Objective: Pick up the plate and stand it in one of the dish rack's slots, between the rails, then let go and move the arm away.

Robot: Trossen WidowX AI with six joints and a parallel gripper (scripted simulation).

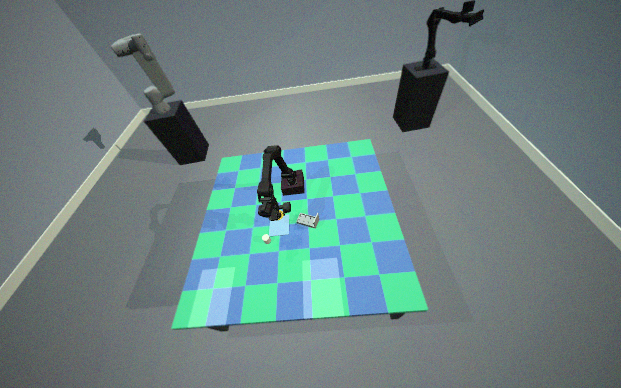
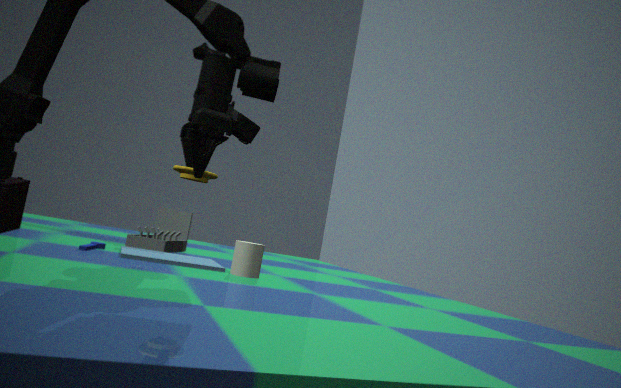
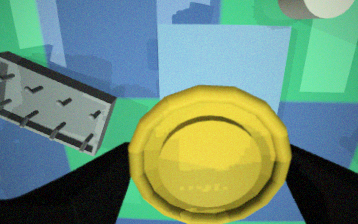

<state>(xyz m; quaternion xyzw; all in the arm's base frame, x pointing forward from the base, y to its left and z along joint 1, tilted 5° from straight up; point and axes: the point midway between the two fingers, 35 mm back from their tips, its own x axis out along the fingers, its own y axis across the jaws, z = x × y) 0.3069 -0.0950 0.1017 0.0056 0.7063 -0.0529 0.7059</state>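
The dish rack is 170 mm to the left of my gripper tip, 110 mm below it and 10 mm behind it. The rest, counted from my gripper tip: light blue mat: 130 mm below, 20 mm to the right, 20 mm behind; then yellow plate: 10 mm above; then beige cup: 110 mm below, 100 mm to the right, 80 mm ahead.
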